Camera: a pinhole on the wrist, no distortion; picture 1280 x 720 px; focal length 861.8 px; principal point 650.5 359.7 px. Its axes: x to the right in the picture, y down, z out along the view. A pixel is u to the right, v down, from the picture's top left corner.
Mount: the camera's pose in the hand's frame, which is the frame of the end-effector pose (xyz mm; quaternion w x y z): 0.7 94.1 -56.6 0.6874 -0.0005 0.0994 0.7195
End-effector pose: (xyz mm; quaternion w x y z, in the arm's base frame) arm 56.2 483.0 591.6 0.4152 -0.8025 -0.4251 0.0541
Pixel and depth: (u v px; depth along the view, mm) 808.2 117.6 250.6
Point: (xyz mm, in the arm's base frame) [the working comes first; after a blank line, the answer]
In the camera's frame: 45.9 -70.4 250.6

158.1 612.0 379.8
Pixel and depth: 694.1 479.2 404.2
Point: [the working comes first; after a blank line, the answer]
In the camera's frame: 20.4 56.0 404.2

12.6 646.1 246.0
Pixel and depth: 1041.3 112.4 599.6
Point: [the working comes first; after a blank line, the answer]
In the camera's frame: 271.9 -172.1 599.6

290.2 813.0 25.7
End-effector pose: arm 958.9 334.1 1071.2 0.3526 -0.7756 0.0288 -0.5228
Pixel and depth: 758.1 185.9 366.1
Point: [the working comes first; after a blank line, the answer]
In the camera's frame: 45.7 -73.8 366.1

1313.9 285.8 996.2
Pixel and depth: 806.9 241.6 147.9
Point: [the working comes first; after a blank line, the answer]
In the camera's frame: 26.8 -20.3 147.9

1090.9 253.2 1003.3
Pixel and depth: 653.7 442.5 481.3
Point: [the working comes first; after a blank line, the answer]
In the camera's frame: 1.8 46.2 481.3

1371.4 421.1 906.6
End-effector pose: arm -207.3 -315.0 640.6 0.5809 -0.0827 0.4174 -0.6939
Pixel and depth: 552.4 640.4 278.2
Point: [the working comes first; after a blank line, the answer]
In the camera's frame: -31.7 90.6 278.2

21.4 -382.2 740.5
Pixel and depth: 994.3 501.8 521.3
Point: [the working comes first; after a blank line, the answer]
In the camera's frame: 208.0 86.0 521.3

337.1 -496.2 678.3
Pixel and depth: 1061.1 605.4 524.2
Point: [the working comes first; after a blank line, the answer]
In the camera's frame: 249.8 149.4 524.2

390.1 -441.6 679.4
